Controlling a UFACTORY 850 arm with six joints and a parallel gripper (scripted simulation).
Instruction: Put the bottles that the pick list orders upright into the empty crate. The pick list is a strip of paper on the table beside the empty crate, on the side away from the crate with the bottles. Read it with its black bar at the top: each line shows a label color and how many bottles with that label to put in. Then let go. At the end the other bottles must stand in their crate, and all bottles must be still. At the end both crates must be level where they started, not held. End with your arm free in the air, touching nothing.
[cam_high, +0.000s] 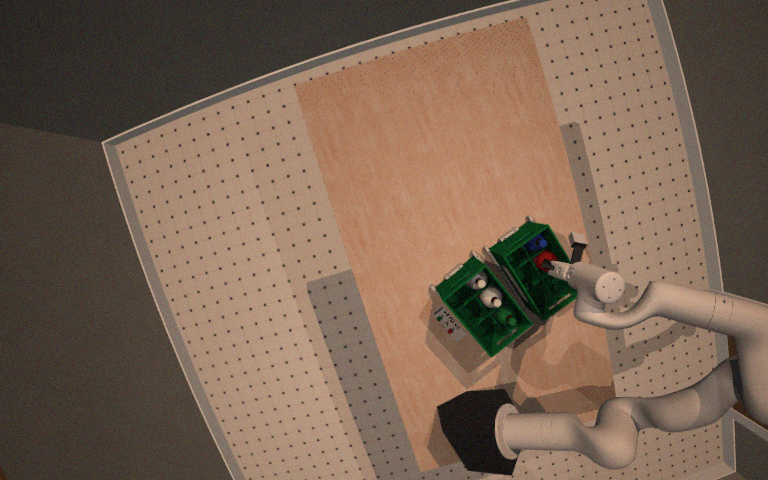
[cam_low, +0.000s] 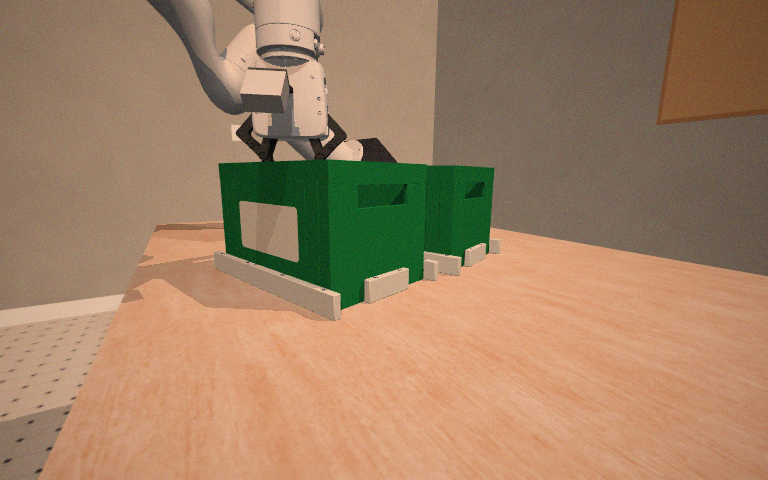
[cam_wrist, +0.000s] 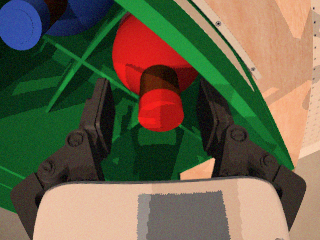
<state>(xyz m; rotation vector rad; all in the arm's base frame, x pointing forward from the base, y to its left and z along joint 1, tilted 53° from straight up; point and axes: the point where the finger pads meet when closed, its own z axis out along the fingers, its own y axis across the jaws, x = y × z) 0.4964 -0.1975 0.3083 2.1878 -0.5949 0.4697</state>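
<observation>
Right now the red bottle is 70 mm below my hand. From my hand the other things lie so: green bottle: 210 mm to the left, 120 mm behind, 70 mm below; then pick list: 400 mm to the left, 150 mm below, 100 mm behind; then blue bottle: 90 mm ahead, 70 mm below, 10 mm to the left.
</observation>
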